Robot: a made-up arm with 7 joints. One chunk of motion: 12 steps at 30 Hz.
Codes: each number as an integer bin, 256 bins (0 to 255) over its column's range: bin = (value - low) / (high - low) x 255, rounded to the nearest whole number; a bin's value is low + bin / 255 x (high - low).
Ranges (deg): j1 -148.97..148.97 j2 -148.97..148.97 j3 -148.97..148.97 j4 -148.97..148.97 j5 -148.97..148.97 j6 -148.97..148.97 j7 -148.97..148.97
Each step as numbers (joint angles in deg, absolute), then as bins.
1 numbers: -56.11 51.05 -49.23 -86.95 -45.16 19.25 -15.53
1 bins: 79 171 85 53 89 144 114
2 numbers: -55.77 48.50 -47.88 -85.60 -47.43 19.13 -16.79
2 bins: 80 169 87 54 87 144 113
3 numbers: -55.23 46.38 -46.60 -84.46 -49.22 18.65 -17.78
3 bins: 80 167 88 55 85 143 112
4 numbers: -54.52 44.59 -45.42 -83.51 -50.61 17.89 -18.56
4 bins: 81 166 89 56 84 143 112
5 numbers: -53.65 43.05 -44.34 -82.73 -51.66 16.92 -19.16
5 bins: 82 164 90 57 83 142 111
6 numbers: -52.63 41.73 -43.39 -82.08 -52.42 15.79 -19.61
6 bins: 82 163 90 57 83 141 111
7 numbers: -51.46 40.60 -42.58 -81.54 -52.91 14.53 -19.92
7 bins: 83 162 91 58 82 140 110
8 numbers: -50.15 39.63 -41.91 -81.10 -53.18 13.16 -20.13
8 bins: 85 161 92 58 82 139 110
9 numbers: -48.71 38.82 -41.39 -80.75 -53.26 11.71 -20.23
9 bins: 86 161 92 58 82 138 110
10 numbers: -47.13 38.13 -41.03 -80.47 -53.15 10.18 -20.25
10 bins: 87 160 92 59 82 136 110
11 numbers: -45.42 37.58 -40.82 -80.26 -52.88 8.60 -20.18
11 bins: 89 160 93 59 82 135 110
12 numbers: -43.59 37.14 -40.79 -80.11 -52.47 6.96 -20.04
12 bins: 90 159 93 59 83 133 110
